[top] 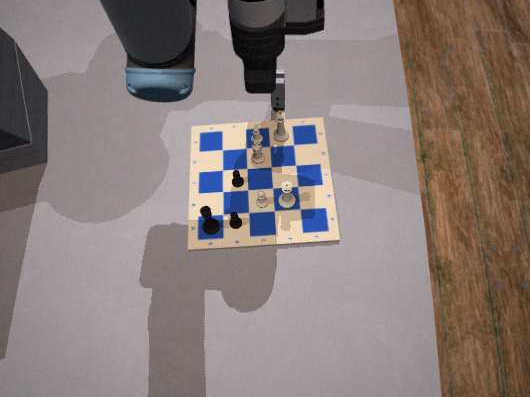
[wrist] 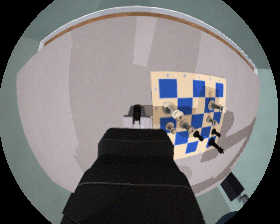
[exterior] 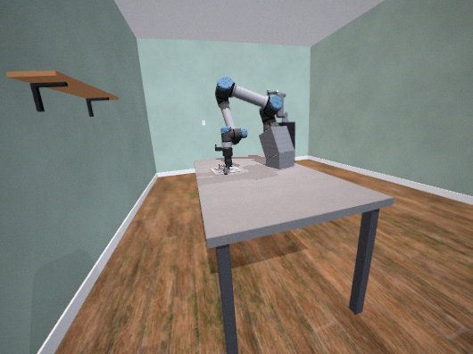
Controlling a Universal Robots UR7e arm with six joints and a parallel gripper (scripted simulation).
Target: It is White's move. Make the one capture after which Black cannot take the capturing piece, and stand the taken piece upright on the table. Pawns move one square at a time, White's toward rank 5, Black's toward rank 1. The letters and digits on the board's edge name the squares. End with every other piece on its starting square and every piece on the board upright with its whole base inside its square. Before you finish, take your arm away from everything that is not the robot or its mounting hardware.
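Now: the black knight 1 cm below my hand. The rest, counted from my hand: rook 18 cm to the right, 1 cm behind; chessboard 14 cm to the right, 5 cm behind, 3 cm below; white king 6 cm to the right.
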